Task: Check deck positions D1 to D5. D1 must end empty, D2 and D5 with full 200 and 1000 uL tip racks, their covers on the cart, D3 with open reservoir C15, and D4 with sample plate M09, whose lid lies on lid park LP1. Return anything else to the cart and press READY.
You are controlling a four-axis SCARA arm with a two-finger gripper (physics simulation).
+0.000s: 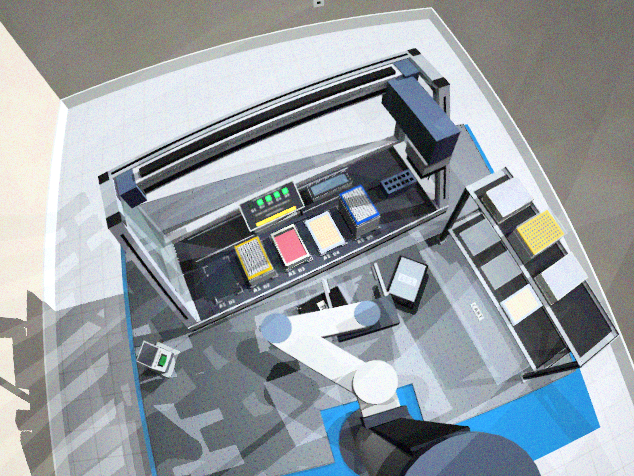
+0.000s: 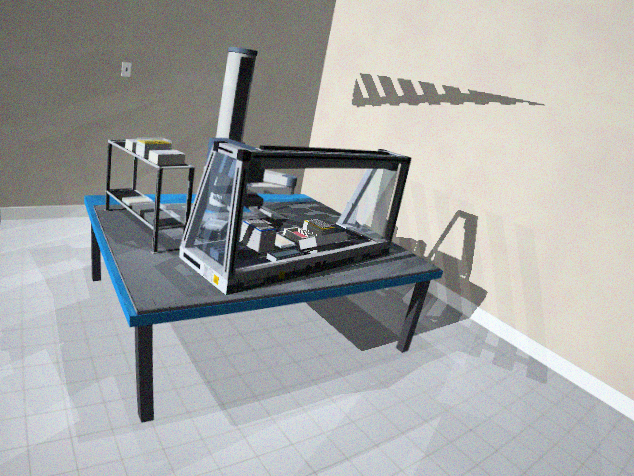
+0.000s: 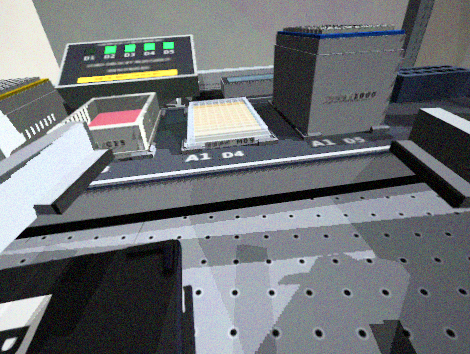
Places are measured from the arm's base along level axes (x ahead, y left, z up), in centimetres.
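Pixels of known places: gripper, fingertip midpoint: (image 1: 348, 271) (image 2: 257, 216) (image 3: 247, 133).
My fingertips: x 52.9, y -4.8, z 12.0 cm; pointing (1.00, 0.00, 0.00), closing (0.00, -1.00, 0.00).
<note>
For each thing: its middle in the pictures, then the offset to it from my fingertips. "spot": a spot on its surface instead.
- yellow-rimmed tip rack, body centre: (image 1: 254, 260) (image 2: 318, 229) dx +12.5, dy +27.3, dz -2.7 cm
- Open reservoir C15, body centre: (image 3: 115, 122) (image 1: 290, 246) (image 2: 299, 235) dx +14.8, dy +15.1, dz -4.3 cm
- Sample plate M09, body centre: (image 3: 222, 118) (image 1: 324, 231) dx +17.1, dy +2.9, dz -5.2 cm
- blue-rimmed 1000 tip rack, body centre: (image 3: 323, 74) (image 1: 358, 210) (image 2: 258, 235) dx +19.4, dy -9.2, dz -1.0 cm
- clear lid, body centre: (image 1: 407, 279) dx -6.2, dy -18.0, dz -5.4 cm
- lid park LP1, surface spot: (image 1: 409, 306) spot: dx -13.9, dy -16.8, dz -10.2 cm
- green READY button, surface spot: (image 1: 162, 359) spot: dx -12.5, dy +63.3, dz -1.4 cm
- display, surface spot: (image 3: 129, 62) (image 1: 272, 207) spot: dx +27.7, dy +17.5, dz +0.4 cm
- cart, body centre: (image 1: 520, 280) (image 2: 144, 190) dx -20.7, dy -48.9, dz +7.1 cm
- yellow rack, body centre: (image 1: 540, 231) (image 2: 154, 142) dx -14.3, dy -47.6, dz +30.0 cm
- cream plate, body centre: (image 1: 522, 303) (image 2: 137, 199) dx -27.1, dy -50.2, dz +0.5 cm
- pipetting head, surface spot: (image 1: 422, 117) spot: dx +22.1, dy -26.2, dz +37.9 cm
My gripper (image 1: 352, 285) (image 3: 247, 133) is open and empty, in front of the deck near D4 and D5. D1 (image 1: 221, 279) is bare. A yellow-rimmed tip rack (image 1: 253, 257) (image 3: 30, 105) stands uncovered at D2. Open reservoir C15 (image 1: 289, 246) (image 3: 116, 118), with red liquid, is at D3. Sample plate M09 (image 1: 324, 233) (image 3: 222, 119) is at D4, without a lid. The blue-rimmed 1000 tip rack (image 1: 360, 205) (image 3: 340, 80) stands uncovered at D5. A clear lid (image 1: 408, 277) lies on lid park LP1 (image 1: 409, 306). The green READY button (image 1: 162, 359) is at the left.
The display (image 1: 271, 205) (image 3: 129, 62) shows D2 to D5 green, D1 dark. The cart (image 1: 600, 349) (image 2: 156, 210) holds boxes, a yellow rack (image 1: 540, 233), clear covers (image 1: 478, 238) and a cream plate (image 1: 521, 304). A black stand (image 3: 115, 285) is below the gripper. The pipetting head (image 1: 422, 117) is at the deck's right.
</note>
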